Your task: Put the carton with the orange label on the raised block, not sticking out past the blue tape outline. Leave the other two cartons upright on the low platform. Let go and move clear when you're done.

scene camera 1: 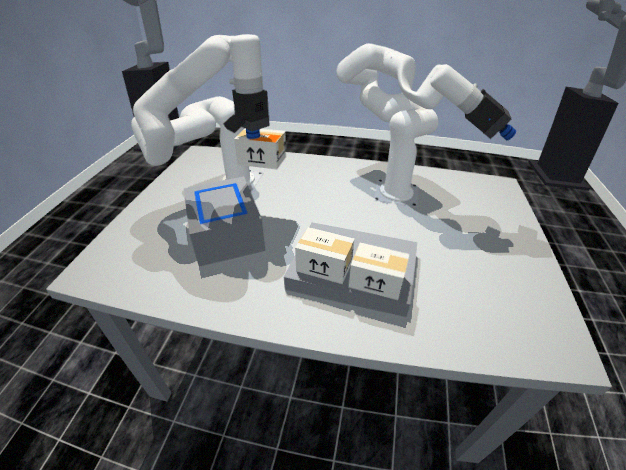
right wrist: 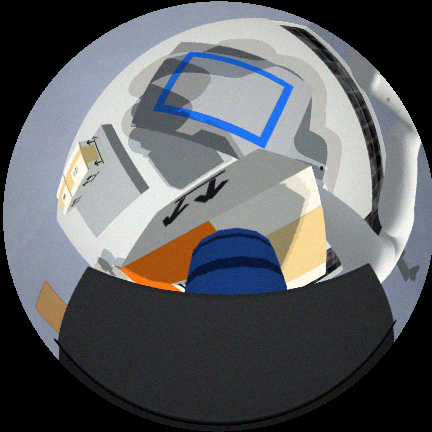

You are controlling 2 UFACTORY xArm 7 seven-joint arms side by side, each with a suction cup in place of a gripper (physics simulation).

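Frame: origin at the left arm's base, x up, y right, z ahead, level; centimetres.
Where they show: left hand at its tool point: (scene camera 1: 510,134); right hand at its tool point: (scene camera 1: 254,140) (right wrist: 231,245); left arm's base at its link origin: (scene camera 1: 396,192).
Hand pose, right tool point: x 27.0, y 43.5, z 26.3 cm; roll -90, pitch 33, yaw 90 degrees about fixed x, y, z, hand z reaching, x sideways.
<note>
Each offset is from my right tool point to the centre of the thing. Level surfaces: height alone.
The carton with the orange label {dz -1.7, dx -3.1, dy -1.3 cm} (scene camera 1: 260,150) (right wrist: 235,192) hangs upright in the air from my right gripper (scene camera 1: 252,134) (right wrist: 236,260), whose blue suction cup is on its top. In scene camera 1 it shows behind and to the right of the raised block {dz +12.4, dx -21.0, dy +7.6 cm} (scene camera 1: 230,245) (right wrist: 300,110). The blue tape outline (scene camera 1: 220,220) (right wrist: 277,117) is on the block's top, with no carton on it. Two cartons with tan tape {dz +23.8, dx -18.1, dy -27.2 cm} (scene camera 1: 323,252) {dz +25.8, dx -18.4, dy -41.2 cm} (scene camera 1: 379,270) stand upright side by side on the low platform {dz +18.7, dx -24.6, dy -34.5 cm} (scene camera 1: 348,302) (right wrist: 122,192). My left gripper (scene camera 1: 508,132) is raised at the right, with nothing on its cup.
The white table {dx -27.0 cm} (scene camera 1: 323,338) bears the block and the platform. The left arm's base (scene camera 1: 396,191) stands at the table's back, right of centre. The right arm's base is partly hidden behind the block and the held carton. Dark pedestals (scene camera 1: 576,136) (scene camera 1: 146,80) with other arms stand beyond the table.
</note>
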